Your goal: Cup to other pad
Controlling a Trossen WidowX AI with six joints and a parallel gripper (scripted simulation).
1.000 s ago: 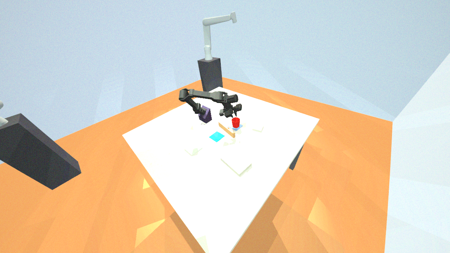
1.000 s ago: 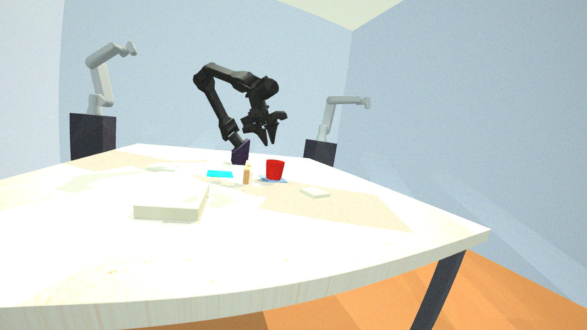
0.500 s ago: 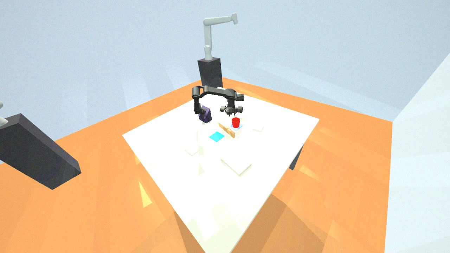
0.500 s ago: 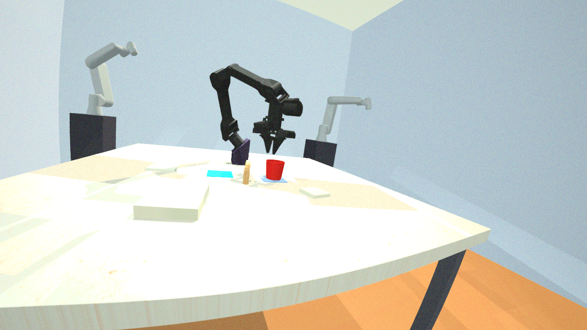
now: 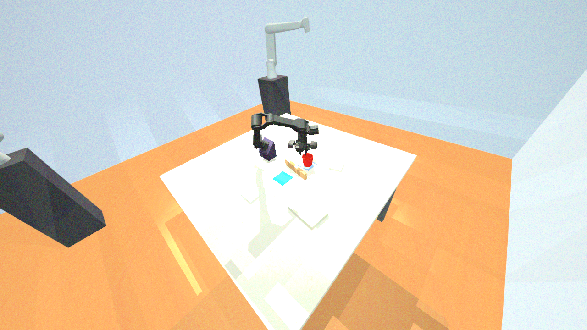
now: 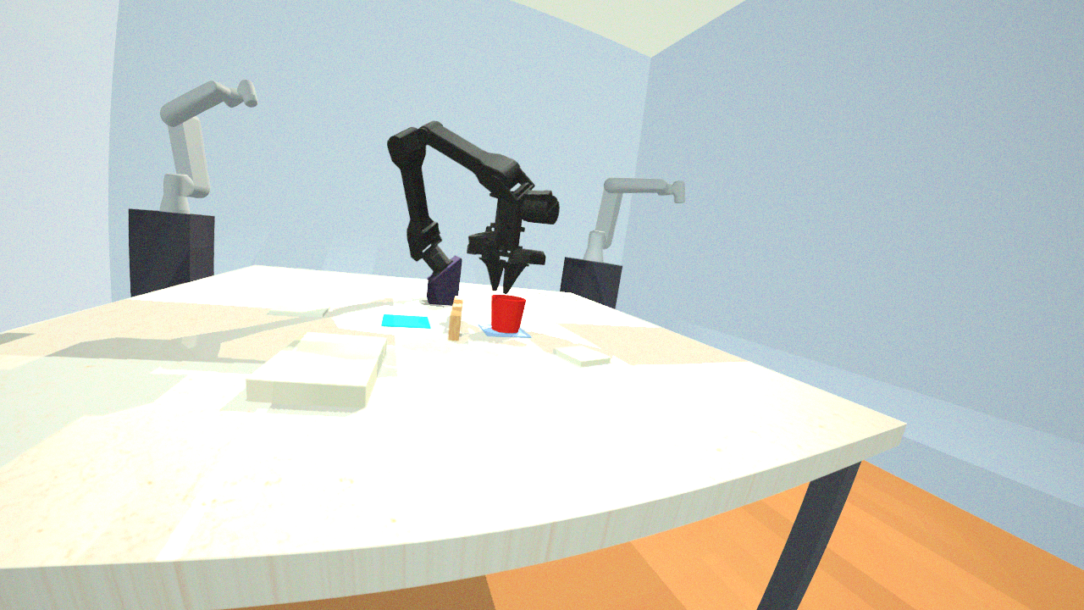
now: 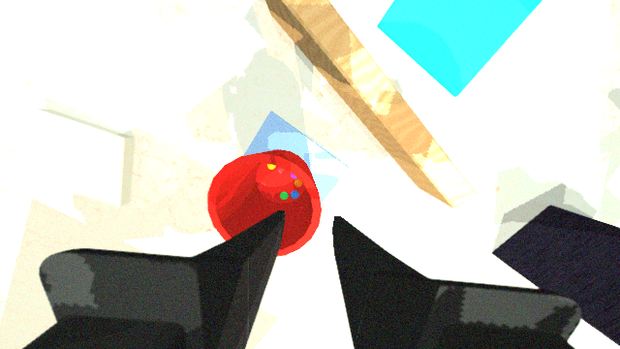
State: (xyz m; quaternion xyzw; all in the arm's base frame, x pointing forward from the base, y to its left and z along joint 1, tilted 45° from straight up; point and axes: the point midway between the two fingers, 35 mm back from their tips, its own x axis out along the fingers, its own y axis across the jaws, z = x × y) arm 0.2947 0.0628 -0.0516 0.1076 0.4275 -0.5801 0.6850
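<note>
My gripper tip is now 3 cm short of the red cup, 1 cm to the right of it and 4 cm above it. From my gripper tip the other things lie so: cyan pad (2 cm behind, 19 cm to the right, 9 cm below); pale blue pad (2 cm ahead, 1 cm to the left, 9 cm below); wooden bar (9 cm to the right, 7 cm below).
</note>
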